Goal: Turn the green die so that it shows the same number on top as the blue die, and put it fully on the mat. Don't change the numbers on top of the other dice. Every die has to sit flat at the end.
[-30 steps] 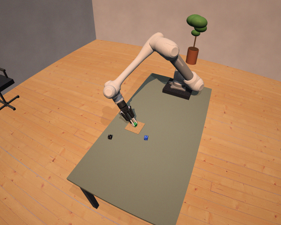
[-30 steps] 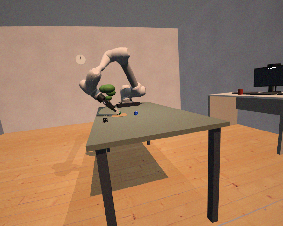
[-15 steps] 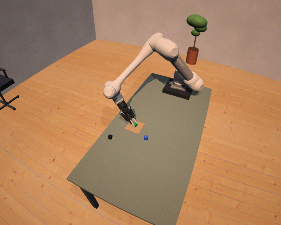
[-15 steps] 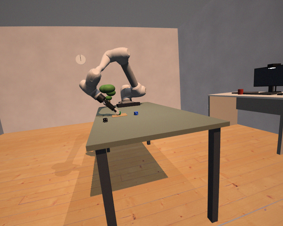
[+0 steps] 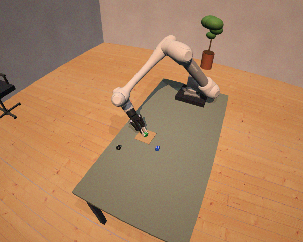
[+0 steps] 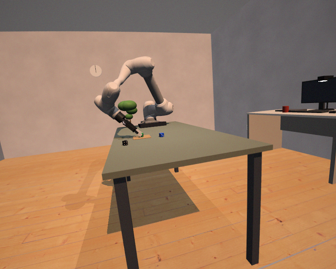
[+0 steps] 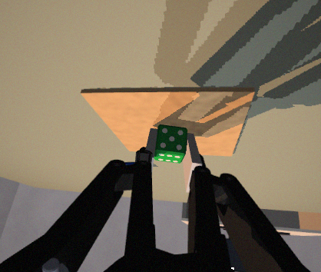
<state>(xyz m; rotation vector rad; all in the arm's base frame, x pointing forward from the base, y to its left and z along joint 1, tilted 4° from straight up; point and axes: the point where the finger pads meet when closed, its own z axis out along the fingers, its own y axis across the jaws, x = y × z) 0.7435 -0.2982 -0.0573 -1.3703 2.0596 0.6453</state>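
The green die lies 20 mm to the left of my hand, 20 mm below it and 10 mm ahead of it. Also, from my hand: black die (210 mm ahead, 140 mm to the right, 20 mm below); blue die (160 mm to the left, 110 mm ahead, 20 mm below); tan mat (40 mm below, 20 mm to the left, 10 mm ahead).
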